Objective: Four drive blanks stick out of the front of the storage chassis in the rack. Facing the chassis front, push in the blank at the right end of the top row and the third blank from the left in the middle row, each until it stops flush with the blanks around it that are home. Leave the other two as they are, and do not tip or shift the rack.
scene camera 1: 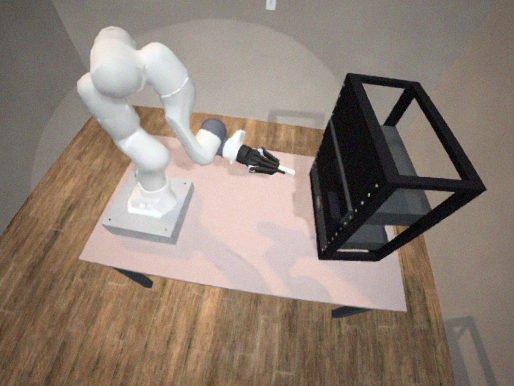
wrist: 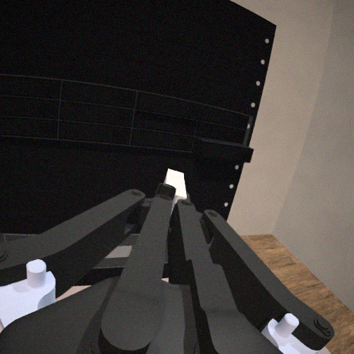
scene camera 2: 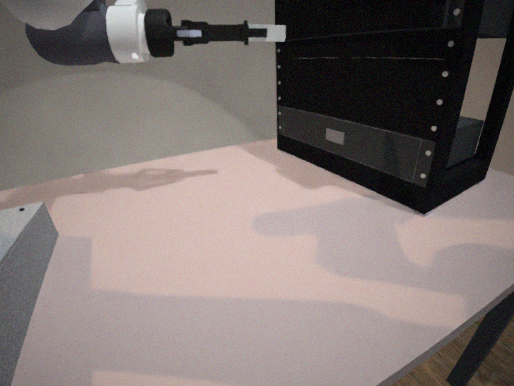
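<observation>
The black rack (scene camera 1: 370,130) (scene camera 2: 350,171) (wrist: 259,72) stands upright on the table. In the wrist view the storage chassis (wrist: 100,112) shows as a dark grid of blanks with thin grey outlines. A dark block (wrist: 223,149) juts out at the grid's right end, low down; its row cannot be told. The other protruding blanks cannot be made out in the dark front. My gripper (scene camera 1: 287,171) (scene camera 2: 267,33) (wrist: 171,183) is shut and empty, its white tips pointing at the rack front. In scene camera 1 a gap shows between tips and rack.
The pink table top (scene camera 1: 225,215) (scene camera 2: 200,240) carries the rack and the grey arm base (scene camera 1: 145,220) (scene camera 2: 30,270). A grey panel with a light label (scene camera 2: 335,136) is low in the rack front. A wall stands behind the rack.
</observation>
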